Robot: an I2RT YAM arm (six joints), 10 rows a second.
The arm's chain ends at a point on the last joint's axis. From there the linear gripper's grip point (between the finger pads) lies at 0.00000 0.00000 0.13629 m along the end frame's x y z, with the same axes.
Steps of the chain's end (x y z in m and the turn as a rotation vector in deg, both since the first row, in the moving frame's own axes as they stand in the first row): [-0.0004, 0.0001, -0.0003, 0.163, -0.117, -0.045]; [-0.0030, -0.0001, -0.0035, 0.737, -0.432, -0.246]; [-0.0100, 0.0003, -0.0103, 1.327, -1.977, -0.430]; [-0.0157, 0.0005, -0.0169, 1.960, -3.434, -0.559]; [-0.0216, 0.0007, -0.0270, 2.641, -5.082, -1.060]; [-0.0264, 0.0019, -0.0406, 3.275, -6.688, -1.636]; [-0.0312, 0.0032, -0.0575, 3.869, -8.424, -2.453]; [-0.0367, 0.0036, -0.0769, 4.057, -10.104, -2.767]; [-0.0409, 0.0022, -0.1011, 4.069, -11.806, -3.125]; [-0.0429, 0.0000, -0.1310, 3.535, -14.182, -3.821]
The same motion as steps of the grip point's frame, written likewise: [-0.0007, -0.0003, -0.0003, 0.163, -0.117, -0.045]; [-0.0040, -0.0019, -0.0035, 0.737, -0.432, -0.246]; [-0.0147, -0.0028, -0.0104, 1.327, -1.977, -0.430]; [-0.0239, -0.0041, -0.0172, 1.960, -3.434, -0.559]; [-0.0337, -0.0055, -0.0277, 2.641, -5.082, -1.060]; [-0.0424, -0.0056, -0.0417, 3.275, -6.688, -1.636]; [-0.0513, -0.0055, -0.0593, 3.869, -8.424, -2.453]; [-0.0608, -0.0054, -0.0794, 4.057, -10.104, -2.767]; [-0.0690, -0.0066, -0.1043, 4.069, -11.806, -3.125]; [-0.0765, -0.0072, -0.1354, 3.535, -14.182, -3.821]
